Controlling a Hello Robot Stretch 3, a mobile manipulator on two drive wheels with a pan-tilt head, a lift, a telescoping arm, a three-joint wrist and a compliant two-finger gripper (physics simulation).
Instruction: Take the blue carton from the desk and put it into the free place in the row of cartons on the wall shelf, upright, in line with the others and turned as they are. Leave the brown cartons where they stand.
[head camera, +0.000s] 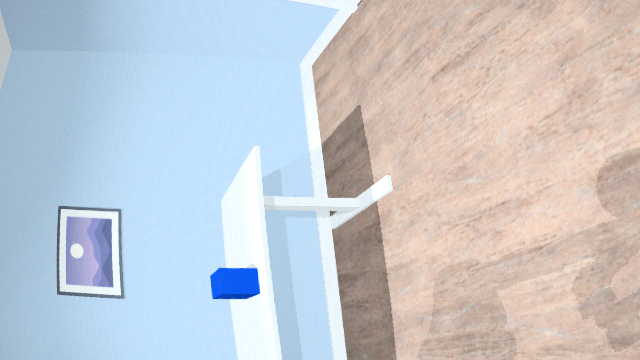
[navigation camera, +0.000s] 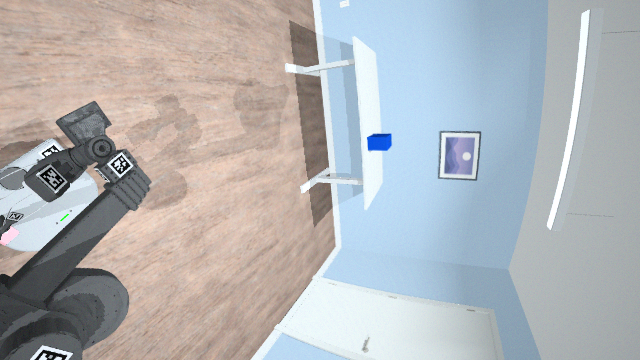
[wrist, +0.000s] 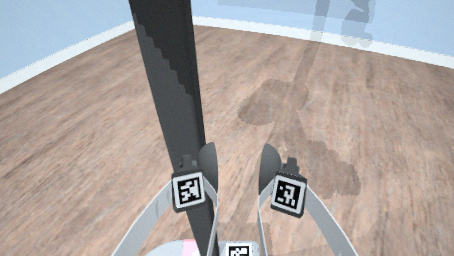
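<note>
A blue carton stands on the white desk against the wall. In the head camera view it is near the lower middle, and in the navigation camera view right of the middle. My gripper is open in the wrist view, with both fingertips apart and bare floor showing between them. It is well away from the desk, by my base. The wall shelf and the brown cartons do not show in these views.
A framed picture hangs on the wall behind the desk. The desk's legs reach down to feet on the wooden floor. A white door shows at the bottom of the navigation camera view. My mast rises beside the gripper.
</note>
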